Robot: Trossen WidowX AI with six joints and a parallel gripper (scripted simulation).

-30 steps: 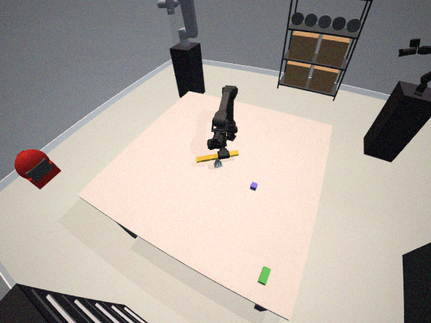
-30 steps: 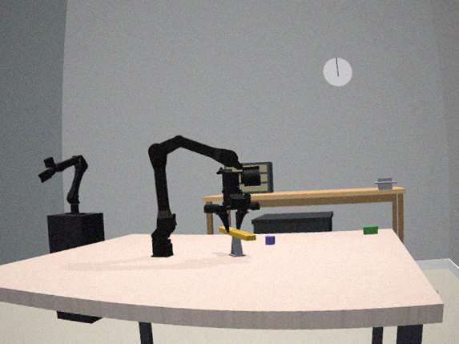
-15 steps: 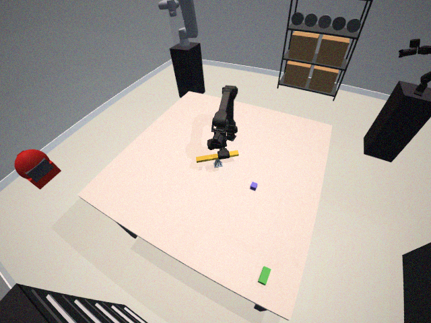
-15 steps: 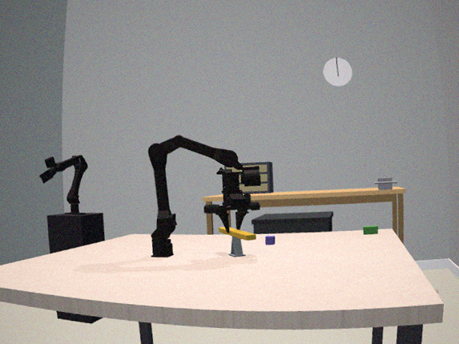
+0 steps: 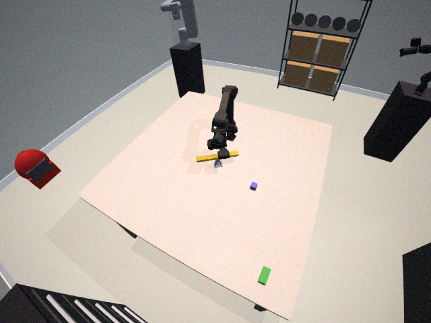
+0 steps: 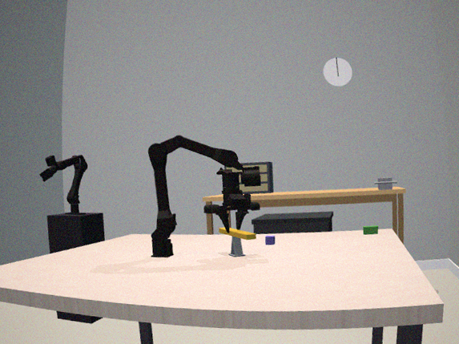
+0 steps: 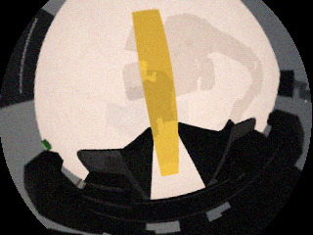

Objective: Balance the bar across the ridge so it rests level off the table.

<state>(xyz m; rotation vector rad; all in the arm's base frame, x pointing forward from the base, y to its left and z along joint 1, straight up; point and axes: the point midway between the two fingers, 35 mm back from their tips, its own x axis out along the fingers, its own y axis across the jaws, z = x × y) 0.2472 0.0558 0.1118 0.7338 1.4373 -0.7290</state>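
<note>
Now: the yellow bar 2 cm ahead of my gripper tip and 2 cm to the right of it. Also, from my gripper tip: green block (49 cm ahead, 44 cm to the left, 6 cm below); purple cube (8 cm ahead, 24 cm to the left, 6 cm below).
</note>
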